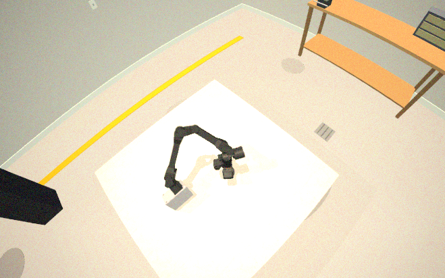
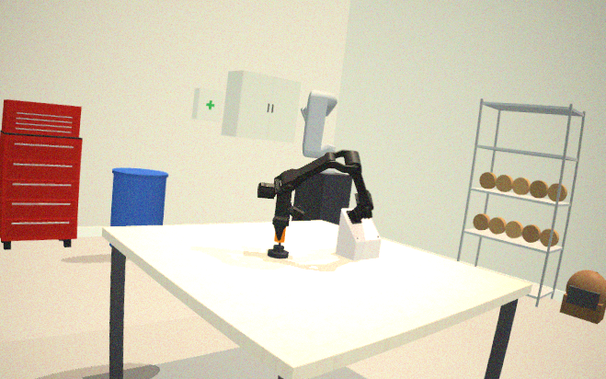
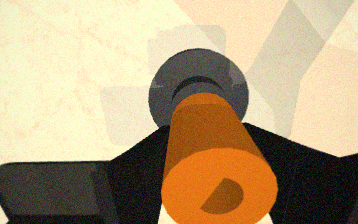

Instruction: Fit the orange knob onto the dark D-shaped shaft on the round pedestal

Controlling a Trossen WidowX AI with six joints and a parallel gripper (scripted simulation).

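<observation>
Right now my gripper tip is 20 mm below the orange knob. From my gripper tip the other things lie so: dark shaft: 40 mm below.
</observation>
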